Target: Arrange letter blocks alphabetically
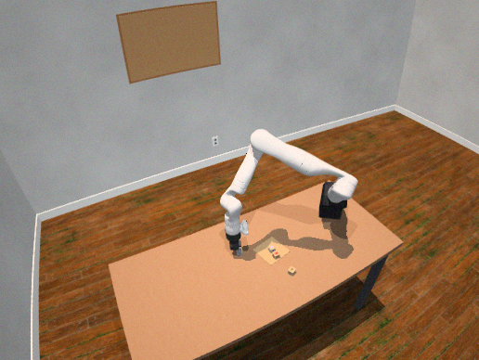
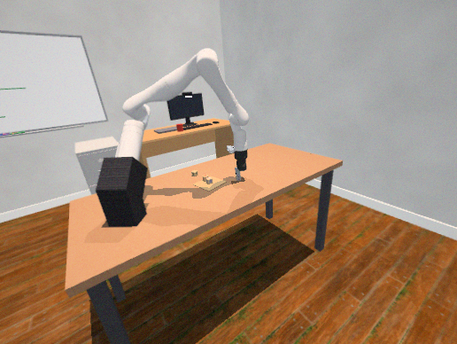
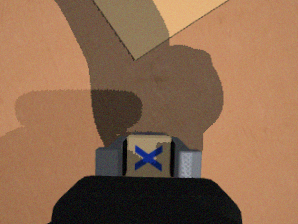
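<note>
Right now the pale square mat is 15 cm behind my hand, 7 cm to the left of it and 2 cm below it. The rest, counted from my hand: block: 15 cm behind, 12 cm to the left.
</note>
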